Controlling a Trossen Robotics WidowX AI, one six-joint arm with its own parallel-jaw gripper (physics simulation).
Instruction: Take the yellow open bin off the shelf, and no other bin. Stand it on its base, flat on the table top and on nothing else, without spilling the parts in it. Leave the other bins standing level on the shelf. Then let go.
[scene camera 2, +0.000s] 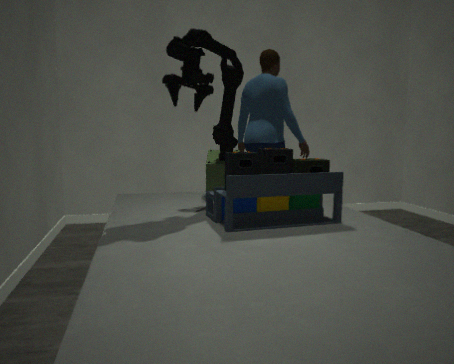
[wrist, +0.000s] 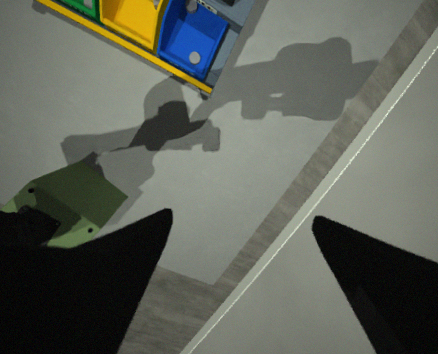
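Seen in the pictures: gripper, fingertip midpoint: (scene camera 2: 185, 109) (wrist: 242, 219); arm's base at its link origin: (wrist: 32, 229).
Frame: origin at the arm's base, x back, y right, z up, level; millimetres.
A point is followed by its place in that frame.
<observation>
The yellow open bin (scene camera 2: 273, 203) @(x -500, y -88, z -115 mm) (wrist: 134, 21) @(x -401, y -86, z -164 mm) stands in the lower level of the shelf (scene camera 2: 285, 183) @(x -588, y -101, z -39 mm), between the blue bin (scene camera 2: 245, 205) @(x -515, y 5, z -117 mm) (wrist: 191, 37) @(x -450, y 21, z -164 mm) and the green bin (scene camera 2: 305, 202) @(x -481, y -201, z -118 mm) (wrist: 80, 6) @(x -356, y -159, z -131 mm). In the wrist view a yellow strip (wrist: 125, 46) @(x -347, y -52, z -108 mm) runs along the shelf's front edge. A small part of something grey shows at the yellow bin's top edge there; its other contents are cut off by the frame. My gripper (scene camera 2: 185, 107) @(x -293, y 182, z 190 mm) (wrist: 242, 219) @(x -293, y 182, z 190 mm) is open and empty, high above the table and off to the left of the shelf in the scene view.
Dark bins (scene camera 2: 245, 163) @(x -566, y 15, z 19 mm) (scene camera 2: 277, 159) @(x -543, y -87, z 28 mm) (scene camera 2: 311, 165) @(x -536, y -198, z 9 mm) stand on the shelf's top level. A green block (scene camera 2: 215, 175) @(x -53, y 54, z -74 mm) (wrist: 82, 192) @(x -58, y 19, z -78 mm) is by the arm's base. The table top (scene camera 2: 260, 290) @(x -1030, y 67, z -173 mm) (wrist: 200, 190) @(x -171, y 244, z -172 mm) ends at the left in the scene view. A person in blue (scene camera 2: 265, 107) stands behind the shelf.
</observation>
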